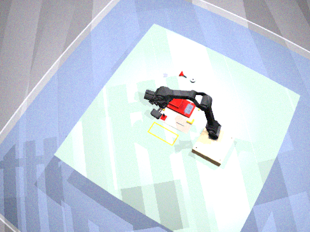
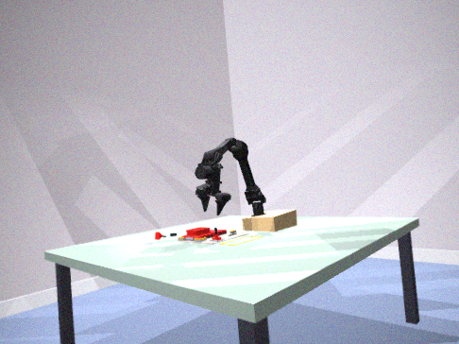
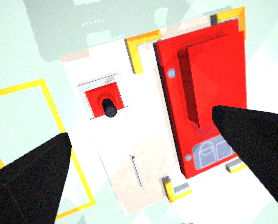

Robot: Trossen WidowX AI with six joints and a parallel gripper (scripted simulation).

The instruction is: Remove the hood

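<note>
The red hood is 110 mm to the right of my gripper tip, 80 mm below it and 40 mm behind it. The rest, counted from my gripper tip: grey wheel (330 mm to the right, 120 mm below, 100 mm behind); pale disc (300 mm to the right, 120 mm below, 100 mm ahead).
</note>
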